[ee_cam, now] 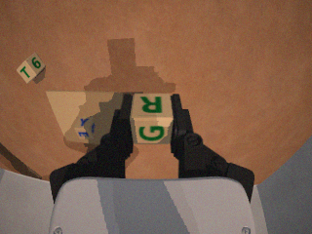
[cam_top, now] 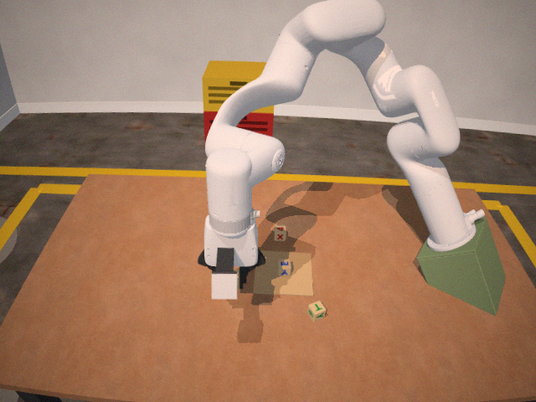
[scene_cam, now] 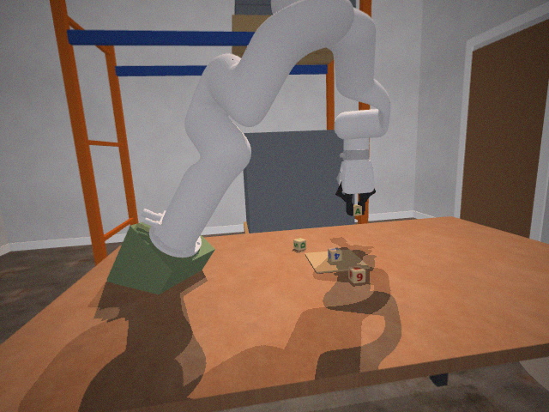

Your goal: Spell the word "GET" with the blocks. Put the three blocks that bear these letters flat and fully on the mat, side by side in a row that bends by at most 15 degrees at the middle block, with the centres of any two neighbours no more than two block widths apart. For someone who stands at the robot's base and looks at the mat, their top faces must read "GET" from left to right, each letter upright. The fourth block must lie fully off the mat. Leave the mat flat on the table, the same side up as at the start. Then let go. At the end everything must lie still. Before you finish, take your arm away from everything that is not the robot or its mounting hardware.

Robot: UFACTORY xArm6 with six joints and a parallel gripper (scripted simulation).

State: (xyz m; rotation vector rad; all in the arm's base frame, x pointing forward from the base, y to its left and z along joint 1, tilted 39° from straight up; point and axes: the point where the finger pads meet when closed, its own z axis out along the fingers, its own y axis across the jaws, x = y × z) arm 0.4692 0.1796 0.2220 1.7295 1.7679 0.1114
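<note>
The e block lies 130 mm behind my hand, 100 mm to the right of it and 100 mm below it. Also, from my hand: tan mat: 130 mm behind, 120 mm below, 110 mm to the right; g block: 10 mm below; t block: 180 mm behind, 100 mm below, 30 mm to the left.
</note>
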